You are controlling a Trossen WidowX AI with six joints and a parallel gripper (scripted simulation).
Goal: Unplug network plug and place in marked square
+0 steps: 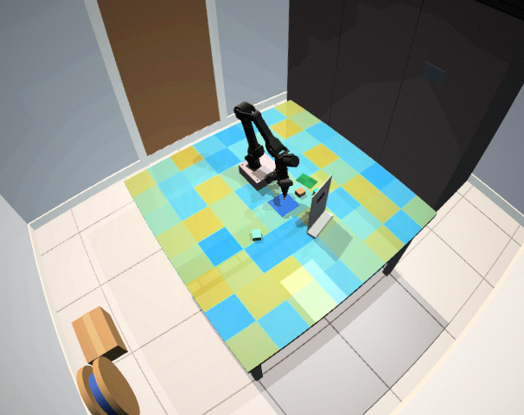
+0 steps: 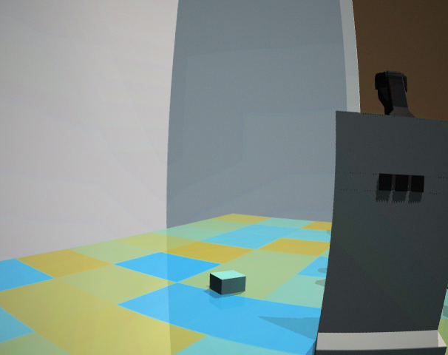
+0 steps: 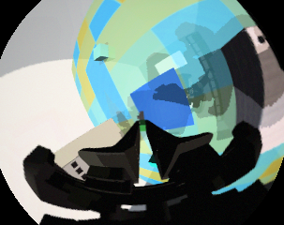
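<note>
My gripper tip is 70 mm above the dark blue square and 10 mm past it. The rest, counted from my gripper tip: orange block 110 mm to the left, 50 mm below, 20 mm ahead; then upright panel 200 mm ahead, 60 mm above, 20 mm to the left; then small teal piece 160 mm to the left, 100 mm ahead, 50 mm below.
</note>
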